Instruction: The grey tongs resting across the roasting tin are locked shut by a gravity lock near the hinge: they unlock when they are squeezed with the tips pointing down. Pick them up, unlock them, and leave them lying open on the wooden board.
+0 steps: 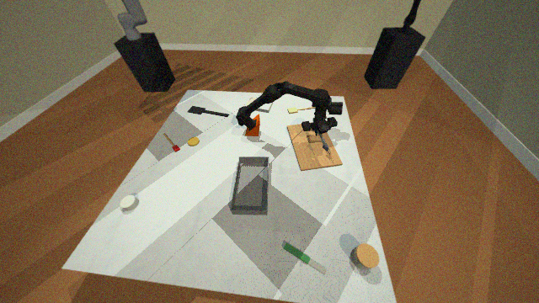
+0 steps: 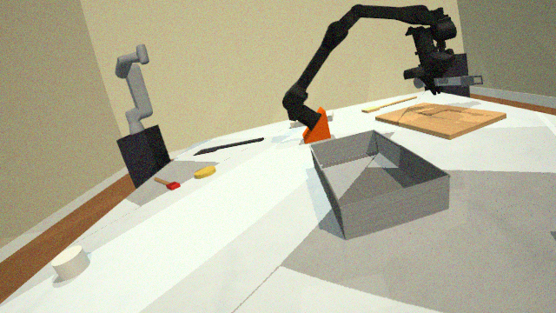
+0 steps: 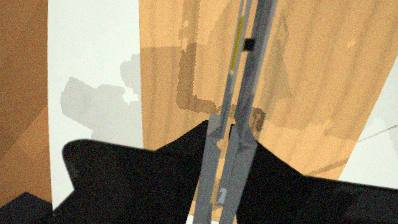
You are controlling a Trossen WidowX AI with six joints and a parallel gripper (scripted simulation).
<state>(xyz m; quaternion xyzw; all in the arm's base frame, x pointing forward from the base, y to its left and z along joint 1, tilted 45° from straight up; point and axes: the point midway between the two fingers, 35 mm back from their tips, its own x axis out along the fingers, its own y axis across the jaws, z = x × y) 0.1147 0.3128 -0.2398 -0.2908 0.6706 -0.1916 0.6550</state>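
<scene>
Now: the wooden board 2 cm to the right of my gripper tip and 7 cm below it. Also, from my gripper tip: black lock piece 5 cm ahead, 1 cm to the left, 4 cm above; then white block 39 cm behind, 37 cm to the right, 6 cm below; then grey roasting tin 29 cm ahead, 37 cm to the right, 5 cm below.
</scene>
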